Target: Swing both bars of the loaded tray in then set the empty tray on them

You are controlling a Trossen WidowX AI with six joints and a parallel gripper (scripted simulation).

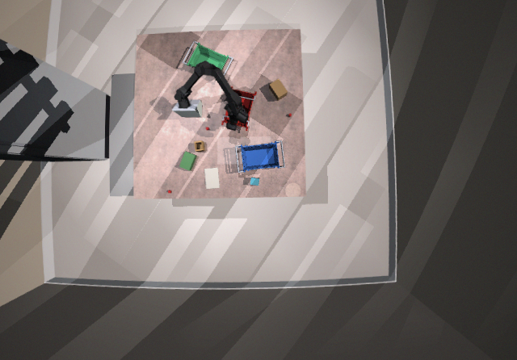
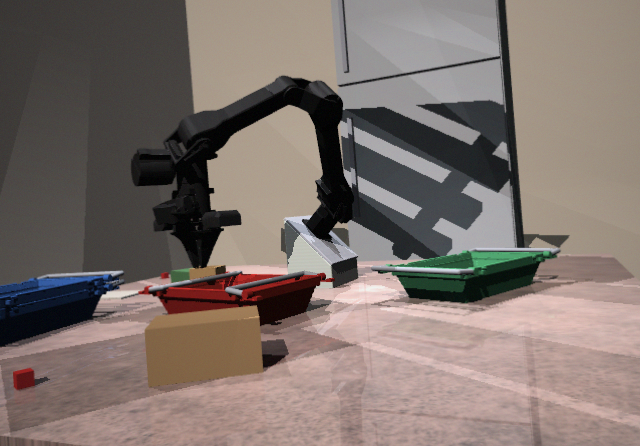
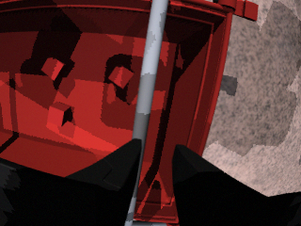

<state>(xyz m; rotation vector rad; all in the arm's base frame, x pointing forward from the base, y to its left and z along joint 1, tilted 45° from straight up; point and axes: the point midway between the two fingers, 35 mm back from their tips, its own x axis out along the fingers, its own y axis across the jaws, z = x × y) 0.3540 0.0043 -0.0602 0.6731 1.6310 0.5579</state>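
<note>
The green tray lies 270 mm behind my gripper tip, 420 mm to the left of it and 40 mm below it. Round my gripper tip: white card: 130 mm behind, 440 mm to the right, 80 mm below; then small tan box: 250 mm behind, 220 mm to the right, 70 mm below; then teal block: 190 mm ahead, 420 mm to the right, 60 mm below.
</note>
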